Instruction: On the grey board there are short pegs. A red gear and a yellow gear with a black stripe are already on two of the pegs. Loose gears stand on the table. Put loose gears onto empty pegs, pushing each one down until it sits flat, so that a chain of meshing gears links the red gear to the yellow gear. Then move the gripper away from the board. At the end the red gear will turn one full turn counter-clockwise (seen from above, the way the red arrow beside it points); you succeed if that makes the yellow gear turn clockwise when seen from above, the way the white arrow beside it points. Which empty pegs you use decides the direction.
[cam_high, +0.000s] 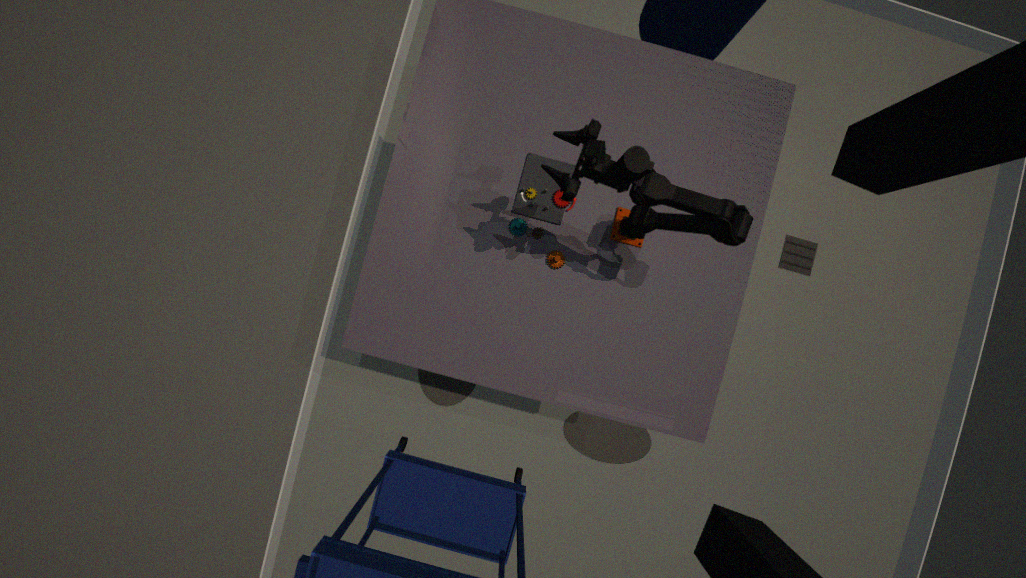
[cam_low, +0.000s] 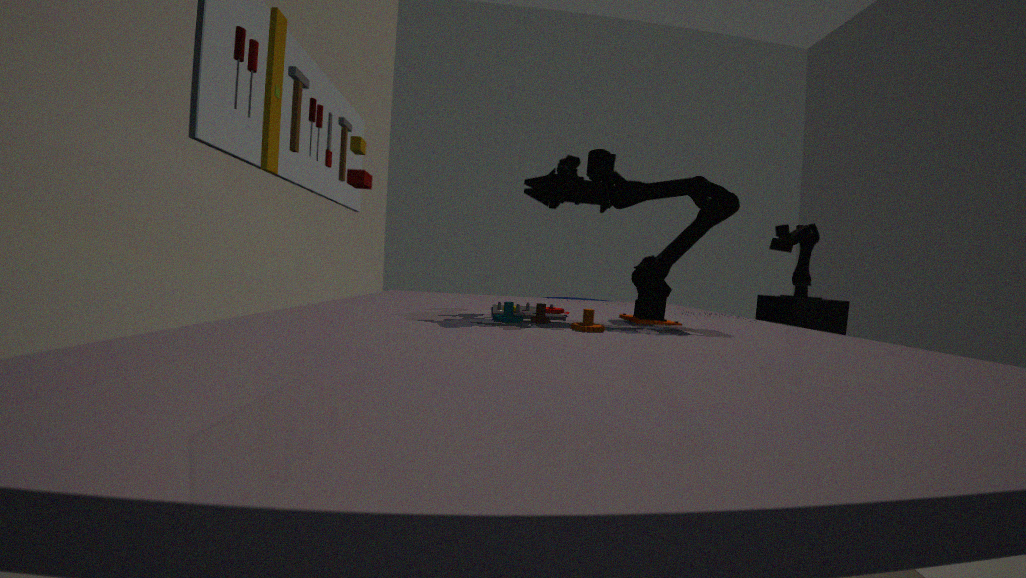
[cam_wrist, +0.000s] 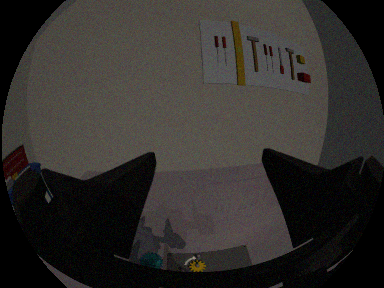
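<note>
Now: the orange gear 140 mm behind my gripper tip, 190 mm to the left of it and 310 mm below it. The rest, counted from my gripper tip: red gear 90 mm behind, 310 mm below; then teal gear 20 mm ahead, 140 mm to the left, 310 mm below; then small brown gear 50 mm behind, 130 mm to the left, 310 mm below.
</note>
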